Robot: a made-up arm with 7 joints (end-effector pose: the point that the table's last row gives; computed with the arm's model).
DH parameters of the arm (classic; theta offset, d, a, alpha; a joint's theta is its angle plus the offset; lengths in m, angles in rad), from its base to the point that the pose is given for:
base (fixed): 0 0 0 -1.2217
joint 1: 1.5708 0 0 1.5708
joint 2: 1.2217 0 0 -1.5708
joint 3: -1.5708 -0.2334 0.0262 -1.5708
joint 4: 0 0 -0.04 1.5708
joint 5: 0 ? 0 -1.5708
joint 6: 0 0 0 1.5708
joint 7: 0 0 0 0
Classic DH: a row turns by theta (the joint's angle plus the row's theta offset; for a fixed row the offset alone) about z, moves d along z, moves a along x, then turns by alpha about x.
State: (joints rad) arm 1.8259 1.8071 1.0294 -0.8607 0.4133 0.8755 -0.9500
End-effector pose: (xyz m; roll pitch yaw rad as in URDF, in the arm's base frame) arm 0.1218 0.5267 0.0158 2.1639 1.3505 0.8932
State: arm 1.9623 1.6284 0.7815 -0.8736 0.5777 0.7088 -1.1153
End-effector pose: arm -0.0370 0.5384 0.0047 -1.9118 1.4167 -2.9801
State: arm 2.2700 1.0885 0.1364 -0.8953 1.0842 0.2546 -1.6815
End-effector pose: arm -0.4136 0.3186 0.1291 -1.5459 0.8991 -1.9683
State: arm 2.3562 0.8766 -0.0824 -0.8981 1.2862 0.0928 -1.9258
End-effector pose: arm -0.4782 0.1669 0.1800 -1.5470 0.8345 -1.7646
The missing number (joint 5, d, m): -0.3305
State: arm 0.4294 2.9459 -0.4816 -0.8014 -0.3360 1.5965 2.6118
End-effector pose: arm 0.3416 0.2439 0.3486 2.9949 0.5077 -1.9448
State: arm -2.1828 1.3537 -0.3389 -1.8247 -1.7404 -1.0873 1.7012
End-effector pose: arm -0.0282 -0.0433 0.3999 2.1726 0.7488 -1.9912
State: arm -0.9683 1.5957 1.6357 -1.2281 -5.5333 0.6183 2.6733
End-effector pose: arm -0.1642 0.4073 0.2413 2.4864 0.2043 0.4657
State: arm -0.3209 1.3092 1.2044 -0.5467 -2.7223 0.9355 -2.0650
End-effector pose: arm 0.1132 0.5483 0.0352 -2.7168 0.1636 -2.9985
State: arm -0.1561 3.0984 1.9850 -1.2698 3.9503 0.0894 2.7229
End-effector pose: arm -0.2022 -0.2769 0.3577 2.3242 1.2718 -2.9814
